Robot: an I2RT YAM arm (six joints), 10 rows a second.
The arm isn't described. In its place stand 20 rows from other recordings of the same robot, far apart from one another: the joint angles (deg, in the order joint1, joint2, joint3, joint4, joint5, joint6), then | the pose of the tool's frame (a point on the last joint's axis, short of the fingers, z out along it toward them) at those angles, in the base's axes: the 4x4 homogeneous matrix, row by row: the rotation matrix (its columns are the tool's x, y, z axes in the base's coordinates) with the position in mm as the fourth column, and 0 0 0 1 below.
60.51, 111.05, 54.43, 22.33, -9.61, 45.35 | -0.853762, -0.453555, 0.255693, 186.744; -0.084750, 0.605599, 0.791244, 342.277; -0.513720, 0.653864, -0.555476, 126.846; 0, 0, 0, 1
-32.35, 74.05, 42.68, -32.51, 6.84, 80.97 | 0.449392, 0.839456, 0.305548, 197.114; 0.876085, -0.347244, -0.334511, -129.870; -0.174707, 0.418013, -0.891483, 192.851; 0, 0, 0, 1
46.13, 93.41, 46.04, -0.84, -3.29, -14.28 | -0.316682, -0.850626, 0.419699, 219.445; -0.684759, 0.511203, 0.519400, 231.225; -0.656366, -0.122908, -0.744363, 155.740; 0, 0, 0, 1
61.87, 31.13, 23.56, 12.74, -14.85, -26.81 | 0.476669, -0.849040, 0.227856, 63.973; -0.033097, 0.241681, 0.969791, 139.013; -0.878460, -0.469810, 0.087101, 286.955; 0, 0, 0, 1
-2.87, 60.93, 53.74, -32.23, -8.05, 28.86 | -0.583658, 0.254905, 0.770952, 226.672; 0.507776, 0.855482, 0.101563, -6.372; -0.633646, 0.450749, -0.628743, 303.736; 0, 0, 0, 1
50.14, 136.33, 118.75, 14.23, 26.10, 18.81 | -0.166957, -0.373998, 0.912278, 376.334; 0.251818, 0.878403, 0.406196, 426.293; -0.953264, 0.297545, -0.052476, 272.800; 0, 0, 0, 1
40.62, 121.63, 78.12, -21.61, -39.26, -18.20 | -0.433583, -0.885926, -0.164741, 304.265; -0.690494, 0.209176, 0.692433, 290.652; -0.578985, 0.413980, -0.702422, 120.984; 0, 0, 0, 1
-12.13, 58.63, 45.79, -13.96, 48.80, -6.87 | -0.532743, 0.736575, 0.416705, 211.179; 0.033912, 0.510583, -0.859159, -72.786; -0.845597, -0.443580, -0.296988, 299.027; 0, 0, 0, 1
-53.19, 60.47, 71.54, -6.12, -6.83, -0.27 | 0.048288, 0.724192, 0.687906, 139.842; -0.072333, 0.689437, -0.720725, -179.797; -0.996211, -0.014956, 0.085674, 458.567; 0, 0, 0, 1
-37.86, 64.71, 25.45, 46.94, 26.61, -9.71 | -0.047659, 0.904101, 0.424652, 179.513; -0.153951, 0.413406, -0.897438, -159.742; -0.986928, -0.108147, 0.119485, 257.753; 0, 0, 0, 1
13.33, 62.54, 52.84, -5.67, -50.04, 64.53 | -0.893869, -0.140104, 0.425875, 230.421; 0.384091, 0.250644, 0.888624, 82.640; -0.231243, 0.957888, -0.170230, 339.946; 0, 0, 0, 1
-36.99, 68.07, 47.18, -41.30, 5.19, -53.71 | -0.928301, -0.194843, 0.316691, 175.988; -0.305720, 0.884741, -0.351809, -136.600; -0.211642, -0.423403, -0.880873, 230.282; 0, 0, 0, 1
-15.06, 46.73, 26.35, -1.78, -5.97, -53.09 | -0.351002, -0.191903, 0.916499, 185.332; -0.729083, 0.670183, -0.138897, -46.033; -0.587567, -0.716958, -0.375149, 235.385; 0, 0, 0, 1
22.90, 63.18, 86.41, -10.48, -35.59, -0.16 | 0.205646, -0.838759, 0.504176, 178.724; 0.084403, 0.528469, 0.844746, 97.988; -0.974980, -0.131165, 0.179472, 523.592; 0, 0, 0, 1
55.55, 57.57, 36.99, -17.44, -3.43, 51.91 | -0.883777, -0.250017, 0.395511, 119.963; 0.100501, 0.724119, 0.682313, 178.640; -0.456987, 0.642762, -0.614833, 238.913; 0, 0, 0, 1
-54.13, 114.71, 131.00, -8.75, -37.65, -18.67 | -0.018960, 0.296298, 0.954907, 281.295; -0.406333, 0.870365, -0.278133, -351.910; -0.913528, -0.393284, 0.103893, 493.050; 0, 0, 0, 1
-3.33, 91.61, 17.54, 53.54, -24.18, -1.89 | -0.339033, -0.341319, 0.876674, 252.492; -0.010411, 0.933169, 0.359288, -0.084; -0.940717, 0.112683, -0.319929, 120.933; 0, 0, 0, 1
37.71, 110.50, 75.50, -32.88, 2.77, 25.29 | -0.917494, -0.226289, 0.327105, 308.650; -0.170011, 0.966593, 0.191820, 236.464; -0.359584, 0.120382, -0.925315, 167.912; 0, 0, 0, 1
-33.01, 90.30, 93.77, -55.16, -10.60, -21.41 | -0.773163, 0.169311, 0.611189, 280.186; 0.074409, 0.981267, -0.177701, -174.215; -0.629827, -0.091914, -0.771278, 366.694; 0, 0, 0, 1
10.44, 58.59, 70.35, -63.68, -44.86, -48.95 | -0.088858, -0.949118, 0.302125, 163.860; -0.559928, 0.298458, 0.772919, 55.727; -0.823763, -0.100488, -0.557958, 369.377; 0, 0, 0, 1
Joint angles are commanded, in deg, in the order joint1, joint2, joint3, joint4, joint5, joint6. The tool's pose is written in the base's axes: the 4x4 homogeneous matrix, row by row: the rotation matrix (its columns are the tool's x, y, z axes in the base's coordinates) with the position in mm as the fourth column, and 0 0 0 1 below. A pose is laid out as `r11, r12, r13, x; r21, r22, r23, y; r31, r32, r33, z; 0, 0, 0, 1`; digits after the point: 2 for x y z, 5 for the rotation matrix.
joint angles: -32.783 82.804 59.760 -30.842 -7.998 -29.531
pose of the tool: -0.82125, 0.07178, 0.56604, 255.12; -0.05166, 0.97863, -0.19905, -158.41; -0.56823, -0.19271, -0.79999, 246.47; 0, 0, 0, 1
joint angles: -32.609 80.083 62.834 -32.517 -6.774 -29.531
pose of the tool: -0.79167, 0.09281, 0.60386, 252.39; -0.07458, 0.96632, -0.24629, -156.48; -0.60638, -0.24002, -0.75808, 274.73; 0, 0, 0, 1
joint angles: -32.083 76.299 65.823 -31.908 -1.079 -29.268
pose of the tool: -0.75210, 0.17375, 0.63573, 246.28; -0.10543, 0.92048, -0.37630, -153.59; -0.65056, -0.35005, -0.67398, 310.57; 0, 0, 0, 1
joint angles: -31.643 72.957 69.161 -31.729 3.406 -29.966
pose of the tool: -0.71069, 0.24227, 0.66048, 237.44; -0.14772, 0.86651, -0.47680, -148.80; -0.68782, -0.43642, -0.58003, 345.91; 0, 0, 0, 1
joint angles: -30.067 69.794 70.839 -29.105 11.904 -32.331
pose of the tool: -0.69042, 0.32963, 0.64394, 228.88; -0.20498, 0.76453, -0.61113, -140.99; -0.69376, -0.55393, -0.46028, 374.52; 0, 0, 0, 1
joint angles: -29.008 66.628 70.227 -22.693 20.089 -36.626
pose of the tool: -0.67065, 0.42264, 0.60959, 219.31; -0.26879, 0.62748, -0.73076, -135.58; -0.69136, -0.65394, -0.30722, 395.96; 0, 0, 0, 1
